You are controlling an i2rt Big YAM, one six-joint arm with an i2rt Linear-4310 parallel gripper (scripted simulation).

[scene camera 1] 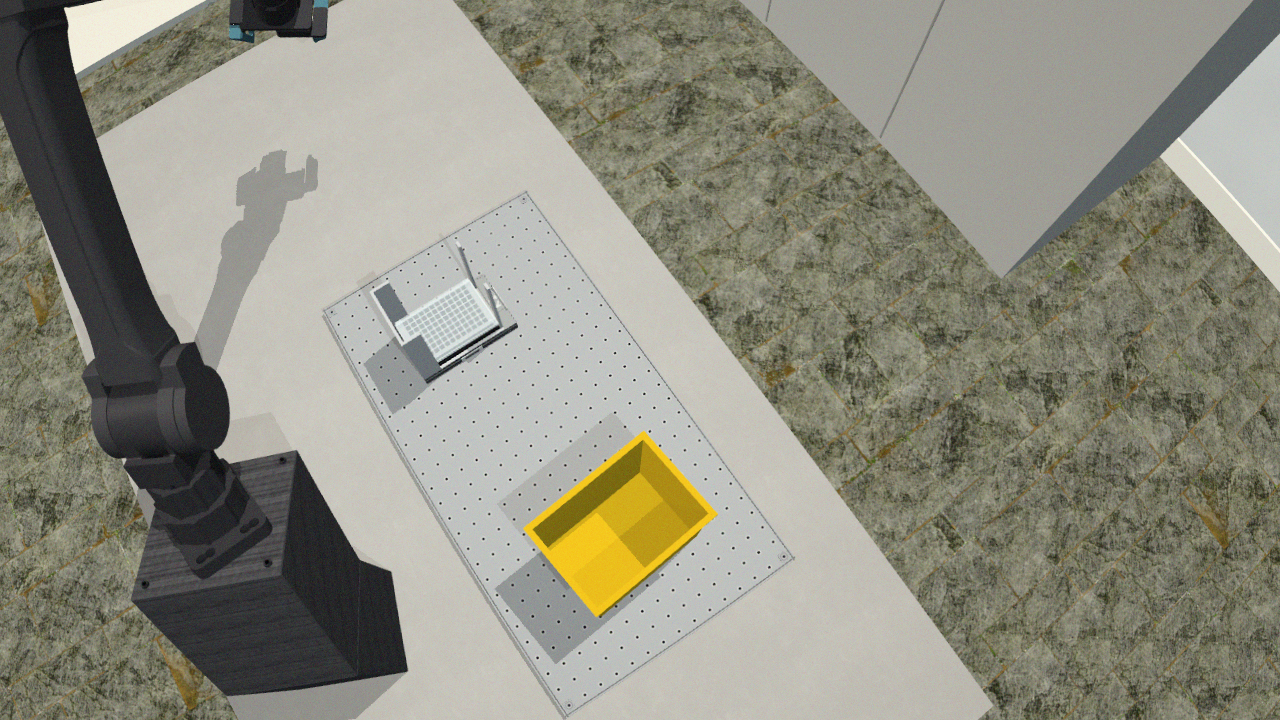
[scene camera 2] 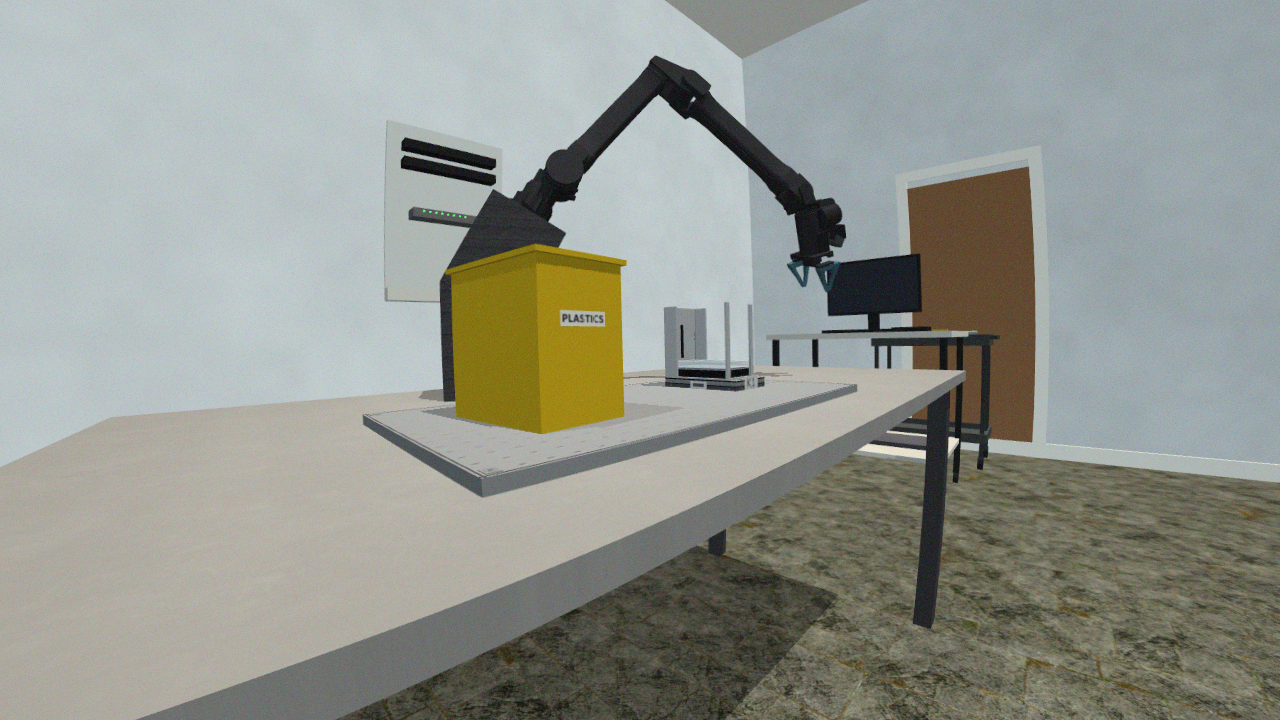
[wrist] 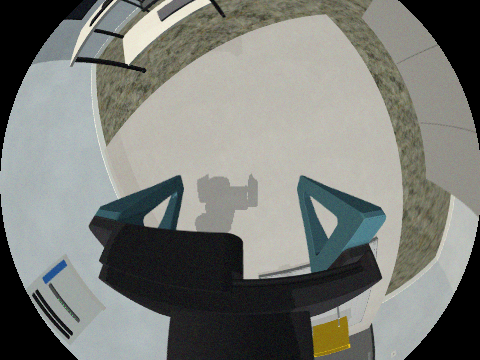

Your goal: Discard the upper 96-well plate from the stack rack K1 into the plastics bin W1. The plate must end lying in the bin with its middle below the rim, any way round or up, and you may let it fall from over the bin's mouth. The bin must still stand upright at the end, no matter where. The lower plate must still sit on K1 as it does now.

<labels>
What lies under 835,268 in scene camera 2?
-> The gripper.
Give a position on a yellow plastics bin W1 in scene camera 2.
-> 537,331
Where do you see a yellow plastics bin W1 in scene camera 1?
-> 618,521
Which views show the gripper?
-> Scene camera 1, scene camera 2 and the wrist view: all of them.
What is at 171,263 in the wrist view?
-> The gripper.
</labels>
